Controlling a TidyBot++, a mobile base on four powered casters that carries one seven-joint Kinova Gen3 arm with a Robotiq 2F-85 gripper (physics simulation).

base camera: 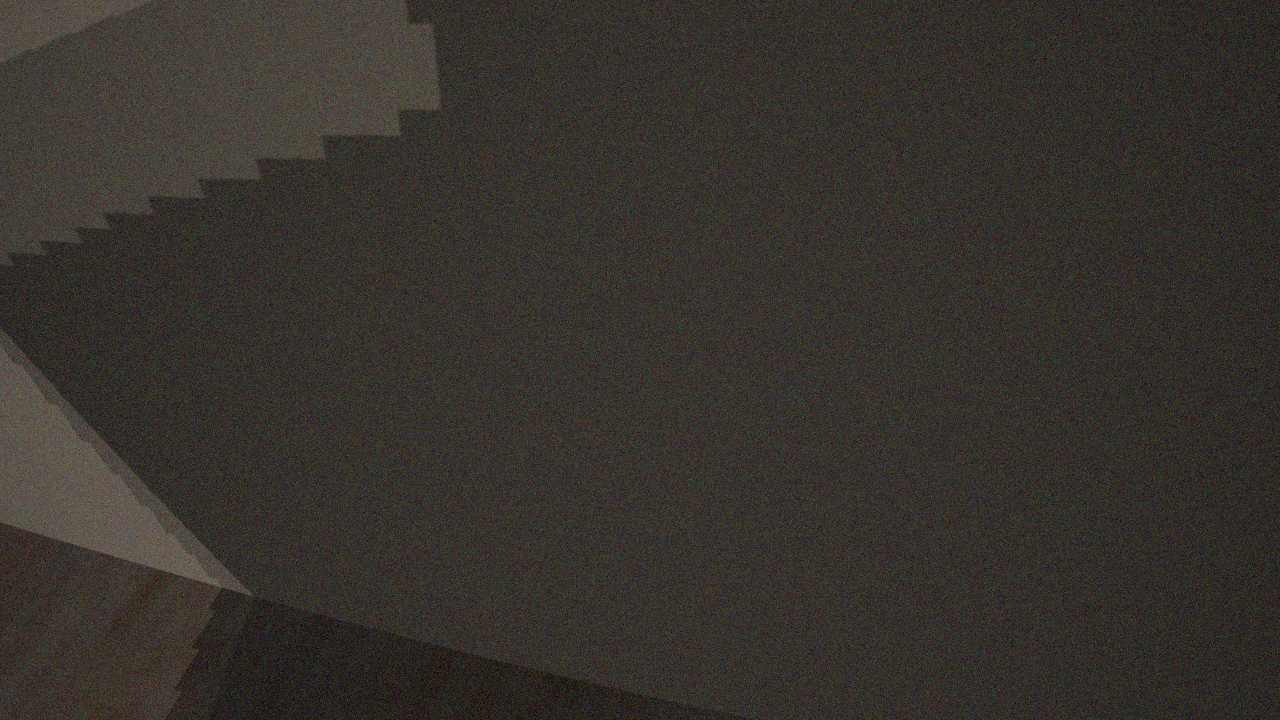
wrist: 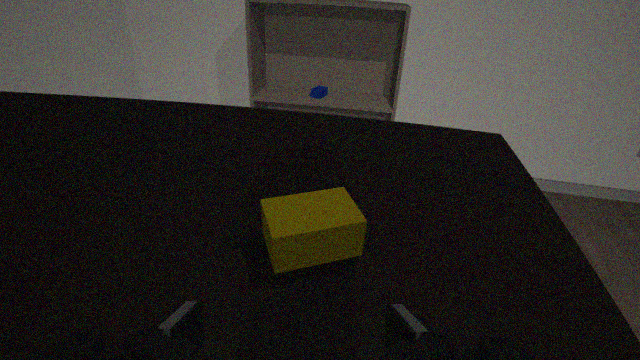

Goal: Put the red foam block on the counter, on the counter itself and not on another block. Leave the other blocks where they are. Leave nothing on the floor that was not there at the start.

In view: a yellow block (wrist: 301, 230) and a counter (base camera: 724, 359).
The counter also shows in the wrist view (wrist: 125, 209). The base camera view misses the yellow block: it is out of frame.
